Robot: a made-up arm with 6 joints. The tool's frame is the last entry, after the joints.
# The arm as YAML. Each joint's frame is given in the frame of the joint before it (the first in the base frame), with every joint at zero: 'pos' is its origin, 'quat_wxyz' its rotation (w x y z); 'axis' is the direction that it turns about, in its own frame. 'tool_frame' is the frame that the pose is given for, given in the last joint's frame.
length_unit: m
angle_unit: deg
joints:
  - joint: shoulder
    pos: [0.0, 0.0, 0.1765]
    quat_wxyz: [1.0, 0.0, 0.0, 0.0]
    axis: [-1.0, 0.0, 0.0]
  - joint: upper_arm
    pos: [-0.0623, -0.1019, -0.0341]
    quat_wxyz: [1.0, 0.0, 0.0, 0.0]
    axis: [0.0, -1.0, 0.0]
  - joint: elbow
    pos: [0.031, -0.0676, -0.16]
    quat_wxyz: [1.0, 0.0, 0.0, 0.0]
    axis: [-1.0, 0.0, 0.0]
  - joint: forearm
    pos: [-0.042, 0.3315, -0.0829]
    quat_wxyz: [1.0, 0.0, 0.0, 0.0]
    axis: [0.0, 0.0, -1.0]
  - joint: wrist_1
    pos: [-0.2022, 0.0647, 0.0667]
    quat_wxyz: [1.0, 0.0, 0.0, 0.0]
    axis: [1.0, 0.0, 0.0]
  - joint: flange
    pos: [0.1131, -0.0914, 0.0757]
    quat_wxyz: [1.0, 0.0, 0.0, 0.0]
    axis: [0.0, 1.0, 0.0]
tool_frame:
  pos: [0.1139, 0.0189, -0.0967]
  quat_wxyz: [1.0, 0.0, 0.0, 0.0]
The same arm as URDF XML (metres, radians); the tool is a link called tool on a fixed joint. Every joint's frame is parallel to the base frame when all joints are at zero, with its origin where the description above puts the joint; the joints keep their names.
<robot name="arm">
  <link name="base"/>
  <link name="link1"/>
  <link name="link2"/>
  <link name="link3"/>
  <link name="link4"/>
  <link name="link5"/>
  <link name="link6"/>
  <link name="tool"/>
  <joint name="shoulder" type="continuous">
    <parent link="base"/>
    <child link="link1"/>
    <origin xyz="0.0000 0.0000 0.1765" rpy="0.0000 0.0000 0.0000"/>
    <axis xyz="-1 0 0"/>
  </joint>
  <joint name="upper_arm" type="continuous">
    <parent link="link1"/>
    <child link="link2"/>
    <origin xyz="-0.0623 -0.1019 -0.0341" rpy="0.0000 0.0000 0.0000"/>
    <axis xyz="0 -1 0"/>
  </joint>
  <joint name="elbow" type="continuous">
    <parent link="link2"/>
    <child link="link3"/>
    <origin xyz="0.0310 -0.0676 -0.1600" rpy="0.0000 0.0000 0.0000"/>
    <axis xyz="-1 0 0"/>
  </joint>
  <joint name="forearm" type="continuous">
    <parent link="link3"/>
    <child link="link4"/>
    <origin xyz="-0.0420 0.3315 -0.0829" rpy="0.0000 0.0000 0.0000"/>
    <axis xyz="0 0 -1"/>
  </joint>
  <joint name="wrist_1" type="continuous">
    <parent link="link4"/>
    <child link="link5"/>
    <origin xyz="-0.2022 0.0647 0.0667" rpy="0.0000 0.0000 0.0000"/>
    <axis xyz="1 0 0"/>
  </joint>
  <joint name="flange" type="continuous">
    <parent link="link5"/>
    <child link="link6"/>
    <origin xyz="0.1131 -0.0914 0.0757" rpy="0.0000 0.0000 0.0000"/>
    <axis xyz="0 1 0"/>
  </joint>
  <joint name="tool_fixed" type="fixed">
    <parent link="link6"/>
    <child link="tool"/>
    <origin xyz="0.1139 0.0189 -0.0967" rpy="0.0000 0.0000 0.0000"/>
  </joint>
</robot>

